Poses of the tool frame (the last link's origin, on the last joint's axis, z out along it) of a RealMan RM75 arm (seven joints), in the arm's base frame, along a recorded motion.
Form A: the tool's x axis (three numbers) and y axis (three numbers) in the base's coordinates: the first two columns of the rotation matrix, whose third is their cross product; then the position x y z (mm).
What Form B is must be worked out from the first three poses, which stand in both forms.
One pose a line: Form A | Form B
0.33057 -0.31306 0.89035 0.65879 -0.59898 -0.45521 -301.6 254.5 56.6 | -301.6 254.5 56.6 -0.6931 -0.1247 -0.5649 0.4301
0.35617 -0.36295 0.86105 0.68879 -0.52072 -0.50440 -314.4 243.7 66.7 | -314.4 243.7 66.7 -0.6731 -0.1210 -0.5543 0.4743
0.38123 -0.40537 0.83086 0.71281 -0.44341 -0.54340 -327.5 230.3 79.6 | -327.5 230.3 79.6 -0.6528 -0.1177 -0.5436 0.5142
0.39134 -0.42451 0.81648 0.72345 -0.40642 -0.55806 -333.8 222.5 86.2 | -333.8 222.5 86.2 -0.6422 -0.1164 -0.5392 0.5322
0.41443 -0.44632 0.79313 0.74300 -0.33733 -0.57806 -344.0 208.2 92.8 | -344.0 208.2 92.8 -0.6245 -0.1188 -0.5279 0.5632
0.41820 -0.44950 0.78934 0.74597 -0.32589 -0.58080 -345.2 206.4 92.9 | -345.2 206.4 92.9 -0.6215 -0.1193 -0.5260 0.5682
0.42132 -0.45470 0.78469 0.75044 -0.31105 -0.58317 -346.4 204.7 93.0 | -346.4 204.7 93.0 -0.6169 -0.1199 -0.5244 0.5746
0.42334 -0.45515 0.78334 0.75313 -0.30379 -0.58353 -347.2 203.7 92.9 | -347.2 203.7 92.9 -0.6150 -0.1211 -0.5231 0.5774
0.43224 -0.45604 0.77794 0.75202 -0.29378 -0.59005 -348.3 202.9 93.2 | -348.3 202.9 93.2 -0.6144 -0.1204 -0.5190 0.5819
